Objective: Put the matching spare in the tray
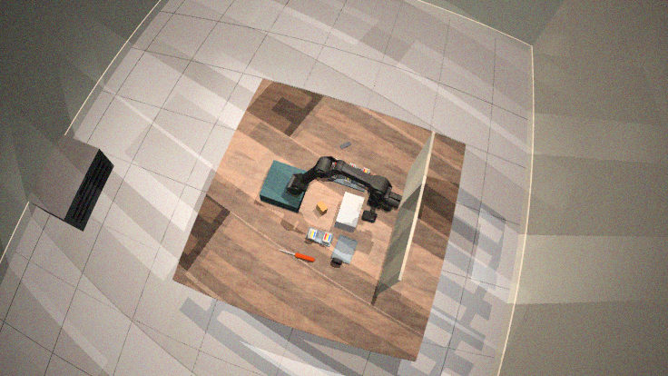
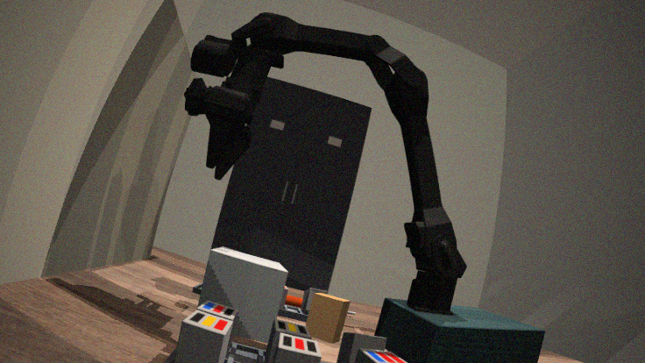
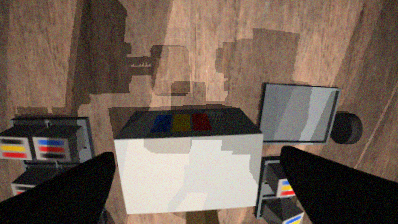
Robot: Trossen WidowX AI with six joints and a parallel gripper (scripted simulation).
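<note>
Now: the grey spare block 12 cm behind my gripper tip, 18 cm to the right of it and 16 cm below it. From my gripper tip the other things lie so: shallow grey tray: 2 cm behind, 18 cm to the right, 20 cm below; then upright panel: 17 cm ahead, 3 cm to the left, 2 cm above; then grey mounted unit: 9 cm behind, 15 cm below.
</note>
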